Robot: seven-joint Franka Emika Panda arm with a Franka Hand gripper.
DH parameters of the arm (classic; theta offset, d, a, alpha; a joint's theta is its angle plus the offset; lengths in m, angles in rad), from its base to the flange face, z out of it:
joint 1: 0 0.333 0 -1.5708
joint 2: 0 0 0 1.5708
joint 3: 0 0.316 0.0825 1.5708
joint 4: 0 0 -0.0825 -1.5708
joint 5: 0 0.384 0 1.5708
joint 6: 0 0 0.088 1.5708
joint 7: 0 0.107 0 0
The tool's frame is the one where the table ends.
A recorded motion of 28 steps. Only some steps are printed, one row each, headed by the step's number.
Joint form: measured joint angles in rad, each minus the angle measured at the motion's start. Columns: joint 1, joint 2, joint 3, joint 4, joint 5, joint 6, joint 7.
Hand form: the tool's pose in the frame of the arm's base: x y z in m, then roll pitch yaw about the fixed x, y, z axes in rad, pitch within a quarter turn. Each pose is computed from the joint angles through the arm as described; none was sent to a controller.
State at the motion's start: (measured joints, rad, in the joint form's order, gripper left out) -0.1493 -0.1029 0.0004 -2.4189 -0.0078 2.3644 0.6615
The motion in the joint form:
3: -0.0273 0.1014 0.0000 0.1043 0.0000 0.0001 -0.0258
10: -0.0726 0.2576 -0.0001 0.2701 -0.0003 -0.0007 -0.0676
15: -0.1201 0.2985 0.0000 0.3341 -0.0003 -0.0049 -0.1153
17: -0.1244 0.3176 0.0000 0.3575 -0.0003 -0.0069 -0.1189
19: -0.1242 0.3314 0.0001 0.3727 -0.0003 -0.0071 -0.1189
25: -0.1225 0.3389 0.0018 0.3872 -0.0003 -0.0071 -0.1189
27: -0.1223 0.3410 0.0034 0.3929 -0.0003 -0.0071 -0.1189
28: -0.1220 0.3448 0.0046 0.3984 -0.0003 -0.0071 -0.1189
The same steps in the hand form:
3: 0.5062 -0.0902 0.3480 -3.1157 -0.0448 -0.8071
10: 0.5513 -0.1243 0.3355 -3.1128 -0.0532 -0.8107
15: 0.5626 -0.1552 0.3396 -3.1056 -0.0707 -0.8110
17: 0.5683 -0.1594 0.3386 -3.1047 -0.0728 -0.8118
19: 0.5725 -0.1604 0.3371 -3.1041 -0.0738 -0.8115
25: 0.5771 -0.1596 0.3390 -3.1001 -0.0796 -0.8085
27: 0.5789 -0.1590 0.3403 -3.0979 -0.0825 -0.8069
28: 0.5807 -0.1586 0.3405 -3.0968 -0.0838 -0.8055

